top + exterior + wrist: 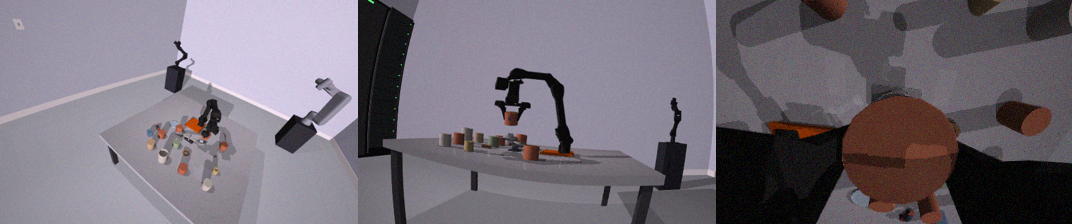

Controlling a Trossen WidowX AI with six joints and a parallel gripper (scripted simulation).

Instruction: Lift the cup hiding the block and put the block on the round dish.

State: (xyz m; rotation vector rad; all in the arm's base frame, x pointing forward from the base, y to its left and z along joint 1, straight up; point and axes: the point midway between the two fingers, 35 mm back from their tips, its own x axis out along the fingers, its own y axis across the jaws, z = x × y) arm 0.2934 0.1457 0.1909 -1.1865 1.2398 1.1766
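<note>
Right now my gripper tip is 10 mm to the left of the grey block and 80 mm above it. The rest, counted from my gripper tip: balance 140 mm to the right, 150 mm below; then pale round dish 80 mm behind, 390 mm to the right, 170 mm below; then balance beam 140 mm to the right, 130 mm below.
</note>
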